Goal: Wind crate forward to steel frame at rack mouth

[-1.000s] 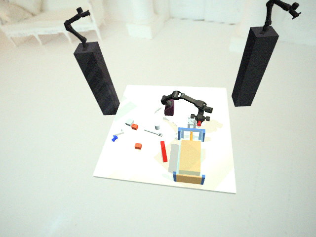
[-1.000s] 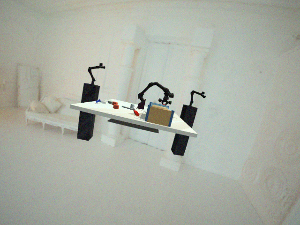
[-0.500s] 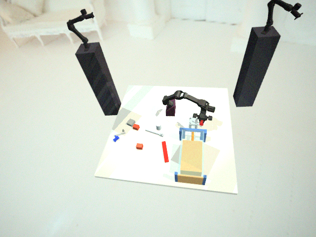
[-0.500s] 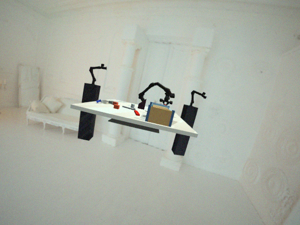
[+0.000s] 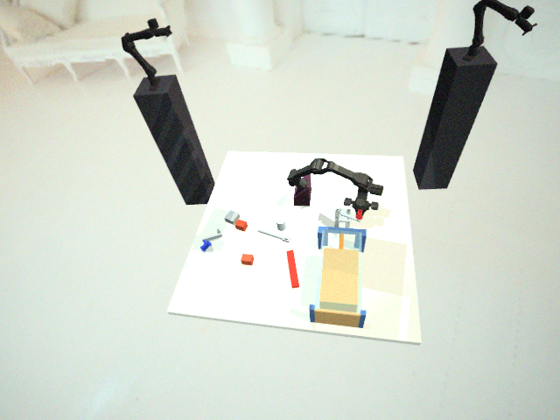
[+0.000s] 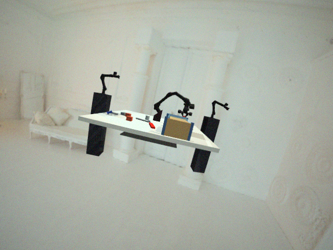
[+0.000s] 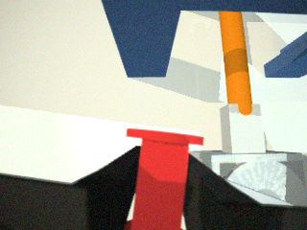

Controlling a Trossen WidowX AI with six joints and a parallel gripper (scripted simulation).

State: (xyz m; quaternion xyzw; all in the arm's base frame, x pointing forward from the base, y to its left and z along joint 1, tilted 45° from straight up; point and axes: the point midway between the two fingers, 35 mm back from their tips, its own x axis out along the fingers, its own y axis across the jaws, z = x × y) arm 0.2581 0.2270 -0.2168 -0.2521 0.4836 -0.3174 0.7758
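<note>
Right now the red-knobbed winch handle is 30 mm to the right of my gripper tip, 30 mm below it and 30 mm behind it. Also, from my gripper tip: red grip: 10 mm behind; hand winch: 100 mm below, 90 mm to the right, 80 mm behind; blue steel frame: 110 mm to the right, 100 mm ahead, 30 mm below.
</note>
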